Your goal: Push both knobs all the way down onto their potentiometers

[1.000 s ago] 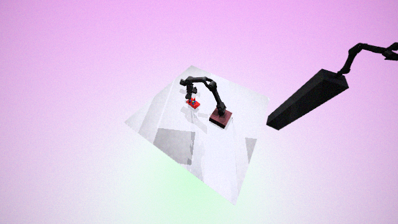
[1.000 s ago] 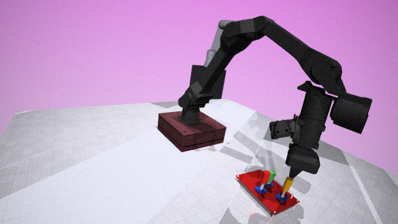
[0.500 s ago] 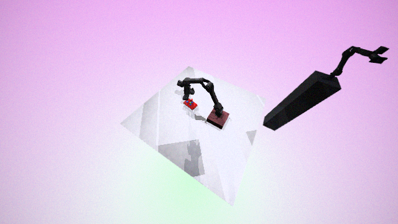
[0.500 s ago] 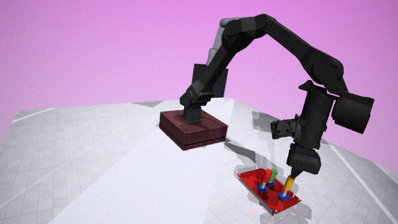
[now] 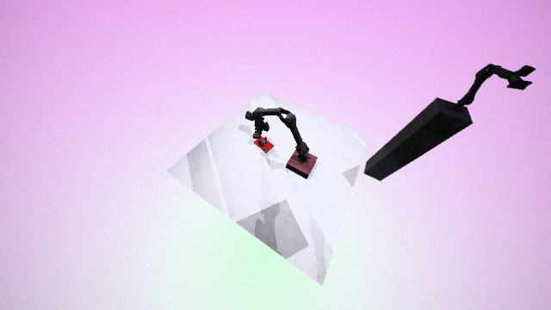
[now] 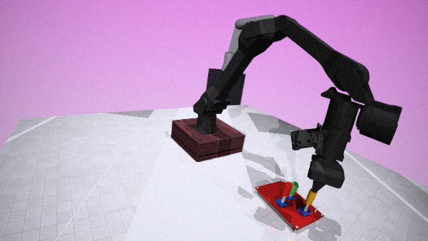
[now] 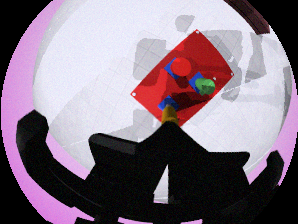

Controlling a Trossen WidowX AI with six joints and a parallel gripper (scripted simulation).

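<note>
Right now the yellow knob is 2 cm below my gripper tip. From my gripper tip the other things lie so: green knob (6 cm behind, 3 cm below, 2 cm to the left).
</note>
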